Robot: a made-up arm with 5 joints.
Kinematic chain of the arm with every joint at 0, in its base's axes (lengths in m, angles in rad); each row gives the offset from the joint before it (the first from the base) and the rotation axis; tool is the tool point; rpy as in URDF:
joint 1: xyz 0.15 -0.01 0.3 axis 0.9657 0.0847 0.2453
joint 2: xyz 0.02 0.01 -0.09 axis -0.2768 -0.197 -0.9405
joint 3: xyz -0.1 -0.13 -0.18 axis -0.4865 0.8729 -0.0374
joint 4: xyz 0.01 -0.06 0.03 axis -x
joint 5: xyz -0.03 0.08 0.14 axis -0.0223 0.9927 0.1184
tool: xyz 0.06 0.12 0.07 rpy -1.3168 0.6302 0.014
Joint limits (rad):
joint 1: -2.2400..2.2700
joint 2: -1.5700..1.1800
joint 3: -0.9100..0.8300
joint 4: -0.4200..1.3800
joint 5: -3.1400..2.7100
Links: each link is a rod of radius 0.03 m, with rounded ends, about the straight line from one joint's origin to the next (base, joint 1, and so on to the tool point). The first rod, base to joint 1, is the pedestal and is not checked.
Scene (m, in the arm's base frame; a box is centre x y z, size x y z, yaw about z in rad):
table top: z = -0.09
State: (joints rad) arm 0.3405 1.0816 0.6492 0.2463 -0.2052
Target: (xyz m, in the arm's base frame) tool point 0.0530 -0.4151 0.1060
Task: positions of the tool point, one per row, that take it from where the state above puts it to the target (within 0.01 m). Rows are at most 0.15 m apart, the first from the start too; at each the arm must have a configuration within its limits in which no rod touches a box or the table.
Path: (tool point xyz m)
1: 0.2615 0.0357 0.0566
2: 0.2514 -0.0342 0.0002
3: 0.2260 -0.1288 -0.0306
4: 0.1839 -0.2356 -0.0253
5: 0.1254 -0.3373 0.0211
6: 0.0530 -0.4151 0.1060

